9 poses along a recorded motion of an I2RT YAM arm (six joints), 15 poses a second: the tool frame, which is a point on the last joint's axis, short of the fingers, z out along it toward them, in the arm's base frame.
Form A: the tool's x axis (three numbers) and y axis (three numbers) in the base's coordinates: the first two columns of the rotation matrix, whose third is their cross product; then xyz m.
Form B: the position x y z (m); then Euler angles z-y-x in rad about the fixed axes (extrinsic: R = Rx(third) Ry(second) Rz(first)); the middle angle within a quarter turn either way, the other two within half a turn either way. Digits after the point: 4 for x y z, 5 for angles.
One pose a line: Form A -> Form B
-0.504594 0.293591 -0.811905 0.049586 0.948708 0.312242 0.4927 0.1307 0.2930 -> 0.4927 0.1307 0.2930 -3.04364 1.03907 -2.90814
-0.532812 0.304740 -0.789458 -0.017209 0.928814 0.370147 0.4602 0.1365 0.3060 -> 0.4602 0.1365 0.3060 3.10931 1.00855 -2.73505
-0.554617 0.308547 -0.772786 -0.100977 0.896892 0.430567 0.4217 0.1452 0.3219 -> 0.4217 0.1452 0.3219 2.96150 0.97190 -2.54476
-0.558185 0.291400 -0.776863 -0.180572 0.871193 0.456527 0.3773 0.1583 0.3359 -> 0.3773 0.1583 0.3359 2.82872 0.94386 -2.40269
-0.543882 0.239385 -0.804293 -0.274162 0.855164 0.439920 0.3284 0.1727 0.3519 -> 0.3284 0.1727 0.3519 2.67468 0.91590 -2.28614
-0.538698 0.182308 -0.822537 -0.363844 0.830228 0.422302 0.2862 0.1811 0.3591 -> 0.2862 0.1811 0.3591 2.54756 0.86313 -2.19686
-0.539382 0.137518 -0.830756 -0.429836 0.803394 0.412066 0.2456 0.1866 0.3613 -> 0.2456 0.1866 0.3613 2.46874 0.80972 -2.14431
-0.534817 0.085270 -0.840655 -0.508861 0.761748 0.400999 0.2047 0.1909 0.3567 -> 0.2047 0.1909 0.3567 2.38106 0.74037 -2.08643
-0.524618 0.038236 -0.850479 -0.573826 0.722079 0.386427 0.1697 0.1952 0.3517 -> 0.1697 0.1952 0.3517 2.31143 0.68012 -2.04767
